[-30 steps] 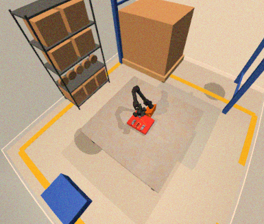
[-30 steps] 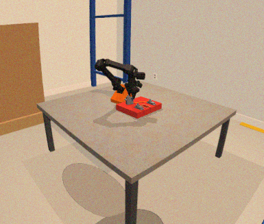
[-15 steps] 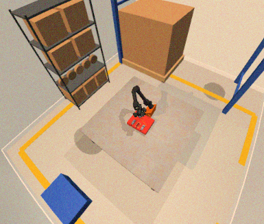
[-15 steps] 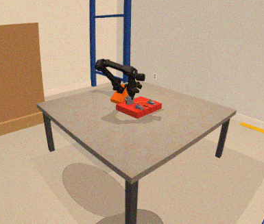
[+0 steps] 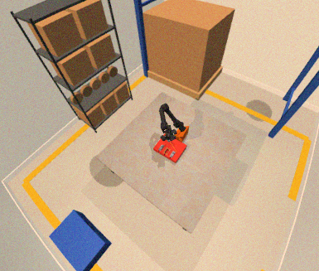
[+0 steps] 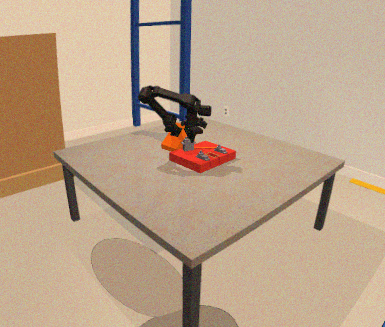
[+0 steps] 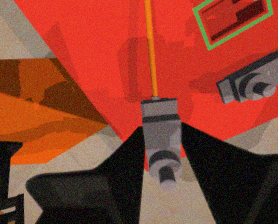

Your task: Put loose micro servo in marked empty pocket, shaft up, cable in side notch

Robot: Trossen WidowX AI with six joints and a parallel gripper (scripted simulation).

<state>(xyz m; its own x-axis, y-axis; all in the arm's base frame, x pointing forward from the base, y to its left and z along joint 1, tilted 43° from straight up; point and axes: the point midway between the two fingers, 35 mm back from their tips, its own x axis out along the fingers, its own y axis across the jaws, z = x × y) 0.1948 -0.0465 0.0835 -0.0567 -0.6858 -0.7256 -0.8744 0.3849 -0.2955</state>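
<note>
Right now my gripper tip is 10 mm short of the red robot deck, 50 mm to the right of it and 80 mm above it.
</note>
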